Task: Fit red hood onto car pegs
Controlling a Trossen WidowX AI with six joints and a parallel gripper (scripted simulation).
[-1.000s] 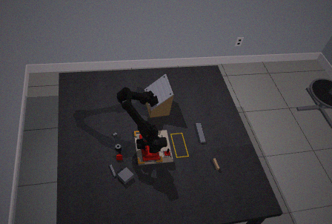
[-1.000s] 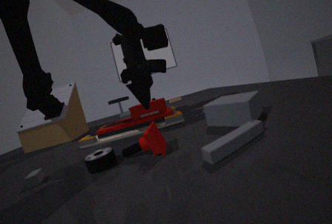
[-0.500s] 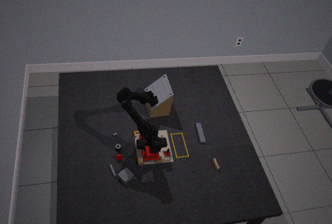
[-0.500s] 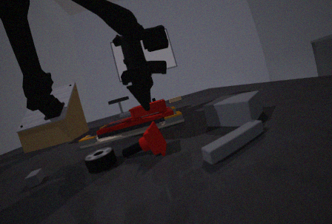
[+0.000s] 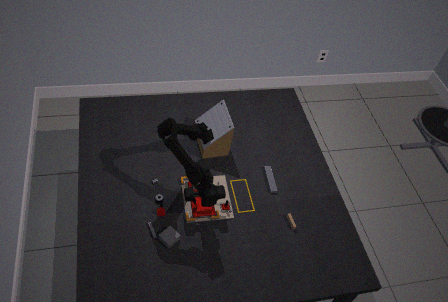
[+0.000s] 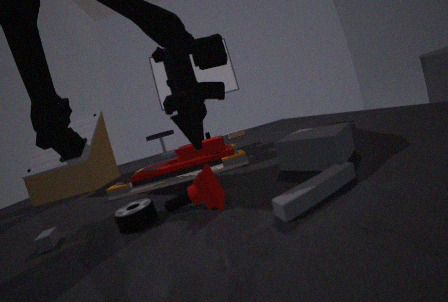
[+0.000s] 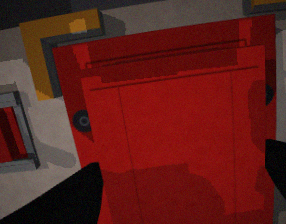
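The red hood is right at my gripper tip. Also, from my gripper tip: grey engine block (1 cm to the left, 2 cm below); white jig (4 cm behind, 2 cm to the left, 3 cm below); black wheel (8 cm behind, 20 cm to the right, 3 cm below).
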